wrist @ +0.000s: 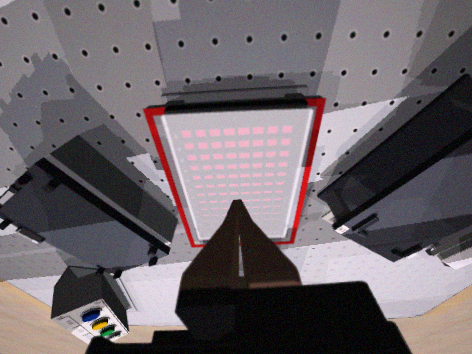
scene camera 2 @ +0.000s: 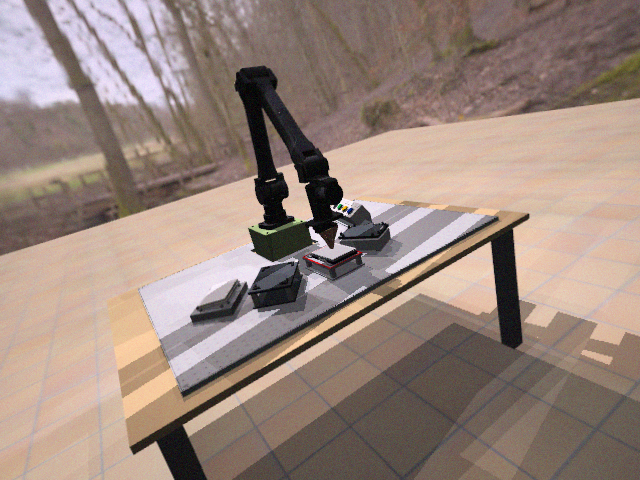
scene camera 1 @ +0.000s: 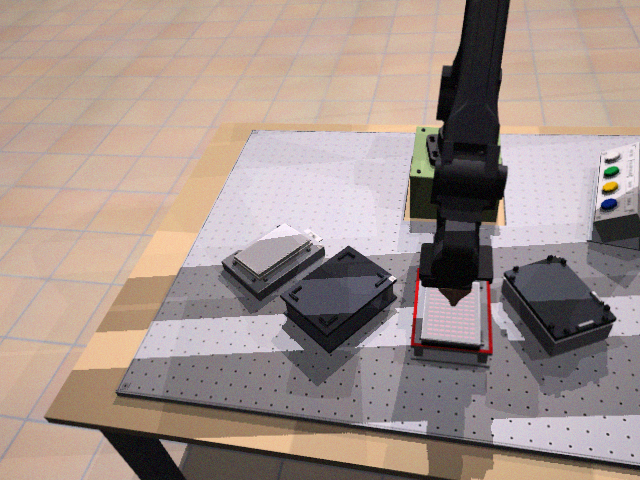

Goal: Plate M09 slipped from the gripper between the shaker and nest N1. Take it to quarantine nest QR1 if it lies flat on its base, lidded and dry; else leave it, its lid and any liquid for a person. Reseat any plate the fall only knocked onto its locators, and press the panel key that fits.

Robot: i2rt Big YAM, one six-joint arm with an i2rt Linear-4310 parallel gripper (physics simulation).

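Frame: origin at the arm's base, x left, y back, z up, level; millimetres.
Seen in the pictures: gripper, fingertip midpoint: (wrist: 237,205) (scene camera 2: 331,248) (scene camera 1: 453,303); arm's base, origin of the base link: (scene camera 2: 276,224).
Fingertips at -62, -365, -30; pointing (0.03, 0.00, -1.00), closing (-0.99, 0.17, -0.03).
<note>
Offsets run from my fingertips to a thing's top centre, as dx, dy, dz. "spot": to the spot under its first point.
My gripper (scene camera 1: 453,303) (scene camera 2: 331,247) (wrist: 237,205) is shut and empty, its tips low over the plate in the red-rimmed nest. That plate {-4, -7, -1} (scene camera 1: 449,326) (scene camera 2: 337,252) (wrist: 240,150) looks flat, with a clear or pale top over pink wells; its label is not readable. The nest's red rim (scene camera 1: 490,330) (scene camera 2: 317,262) (wrist: 158,131) surrounds it. A second pale plate {-310, +173, -18} (scene camera 1: 273,250) (scene camera 2: 219,293) sits on a grey base at the left; I cannot tell whether it is fully seated. The key panel {+354, +270, +20} (scene camera 1: 615,231) (scene camera 2: 361,211) (wrist: 75,295) has blue, yellow and green keys, and a pale one in scene camera 1. No liquid is discernible.
A dark block with corner brackets {-184, +58, -6} (scene camera 1: 338,289) (scene camera 2: 273,276) (wrist: 430,220) stands between the two plates. A dark unit with corner pins {spot: +168, +15, -9} (scene camera 1: 560,294) (scene camera 2: 364,233) (wrist: 85,210) stands on the red nest's other side. The arm's green base (scene camera 1: 422,196) (scene camera 2: 279,241) is behind.
</note>
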